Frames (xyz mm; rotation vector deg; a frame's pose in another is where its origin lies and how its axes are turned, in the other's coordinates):
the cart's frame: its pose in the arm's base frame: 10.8 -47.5 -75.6 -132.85 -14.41 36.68
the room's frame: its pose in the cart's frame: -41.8 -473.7 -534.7 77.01 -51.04 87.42
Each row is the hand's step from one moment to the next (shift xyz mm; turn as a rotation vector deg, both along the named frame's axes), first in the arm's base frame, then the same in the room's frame.
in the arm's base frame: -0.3 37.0 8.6 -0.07 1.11 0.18
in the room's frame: 10.9 3.2 36.3 0.41 0.10 1.04
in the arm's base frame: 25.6 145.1 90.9 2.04 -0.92 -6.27
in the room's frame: -12.4 22.6 171.2 3.04 -5.17 -2.90
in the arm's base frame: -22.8 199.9 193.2 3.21 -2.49 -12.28
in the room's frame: -35.9 117.3 250.5 6.04 -9.43 -6.47
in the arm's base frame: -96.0 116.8 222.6 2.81 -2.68 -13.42
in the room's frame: -57.0 198.5 172.5 6.98 -9.74 -7.19
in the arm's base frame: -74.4 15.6 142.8 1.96 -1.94 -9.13
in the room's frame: -57.1 141.0 55.2 4.67 -6.66 -4.98
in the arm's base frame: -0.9 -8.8 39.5 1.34 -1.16 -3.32
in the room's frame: -32.0 23.4 8.0 1.16 -2.91 -2.08
